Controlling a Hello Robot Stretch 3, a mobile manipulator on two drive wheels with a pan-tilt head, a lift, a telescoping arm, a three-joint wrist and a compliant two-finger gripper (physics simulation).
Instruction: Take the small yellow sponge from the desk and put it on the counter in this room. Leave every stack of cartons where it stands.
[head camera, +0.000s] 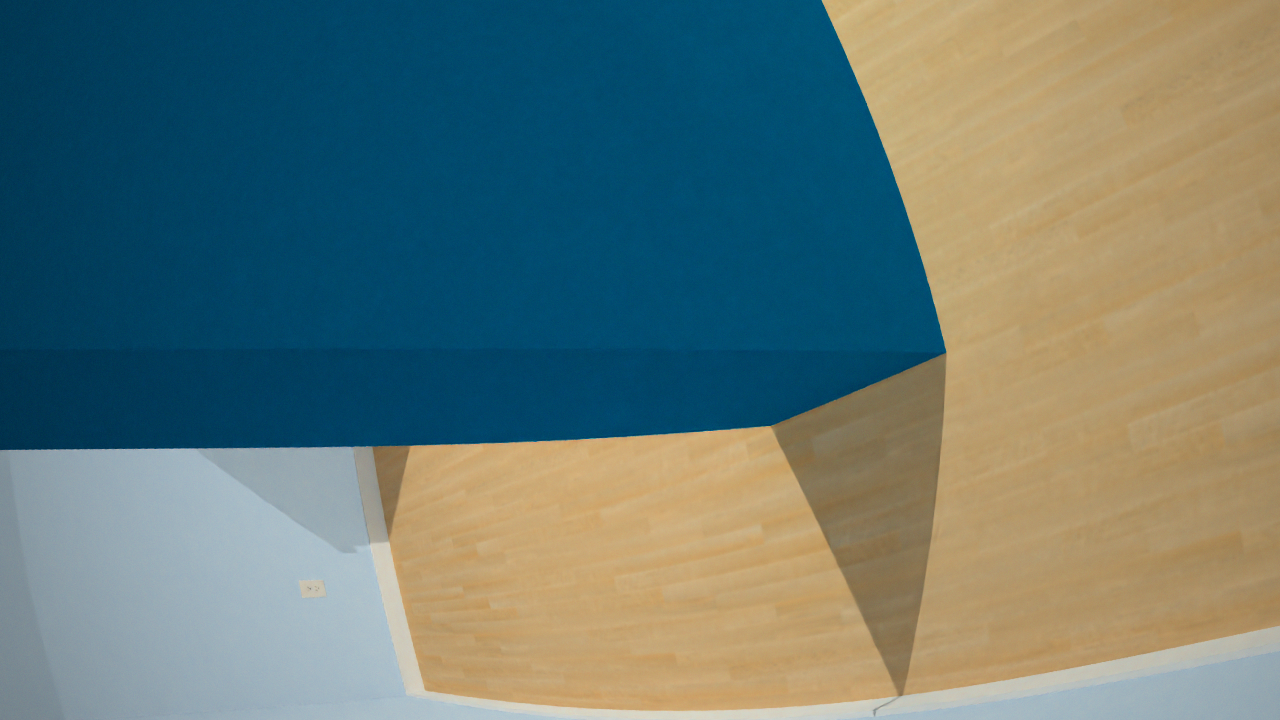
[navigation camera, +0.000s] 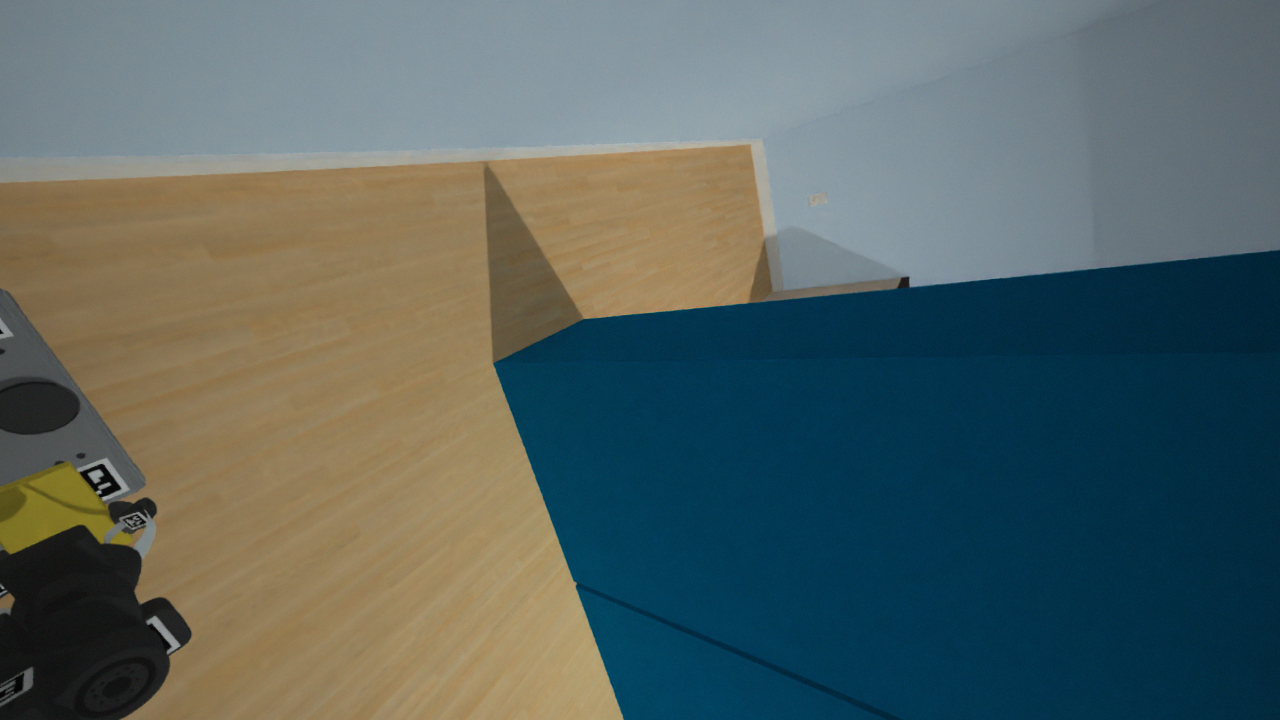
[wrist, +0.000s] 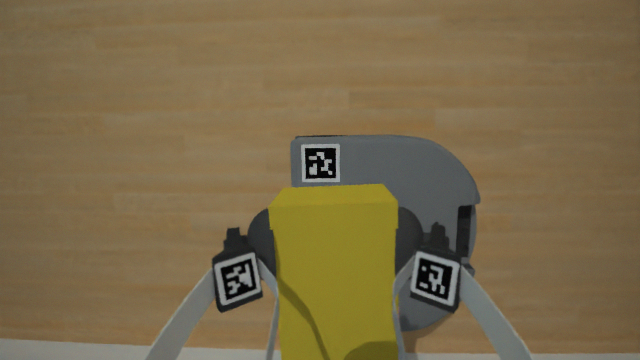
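Where they show: robot's base, origin of its link: (navigation camera: 32, 404).
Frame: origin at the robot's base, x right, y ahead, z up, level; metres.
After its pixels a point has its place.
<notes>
The yellow sponge (navigation camera: 49, 505) {x 0.078, y -0.019, z 0.497 m} (wrist: 335, 280) is held between the two fingertips of my gripper (wrist: 334, 232) {x 0.124, y -0.023, z 0.464 m}. The gripper is shut on it, with one dark round pad pressed on each side in the wrist view. Sponge and gripper are above my grey base, at the lower left in the navigation view. A large dark blue block-like surface (head camera: 447, 179) {x 0.471, y 0.812, z 0.872 m} (navigation camera: 895, 501) {x 0.576, y 0.811, z 1.119 m} fills much of the head and navigation views; I cannot tell whether it is the counter. The desk and the carton stacks cannot be made out.
Wood floor (head camera: 1118, 313) {x 0.221, y 0.438, z 0.000 m} (navigation camera: 313, 313) {x -0.020, y 0.417, z 0.000 m} (wrist: 150, 100) lies beside the blue surface. My grey base (navigation camera: 44, 358) {x -0.062, y 0.038, z 0.157 m} (wrist: 400, 160) stands on it. Pale blue walls (head camera: 179, 626) {x 0.027, y 3.381, z 1.049 m} (navigation camera: 358, 71) {x -0.346, y 0.456, z 0.510 m} with white baseboards meet in a corner. An outlet (head camera: 312, 588) {x 0.161, y 3.376, z 0.401 m} (navigation camera: 817, 199) {x 0.160, y 3.377, z 0.402 m} is on one wall.
</notes>
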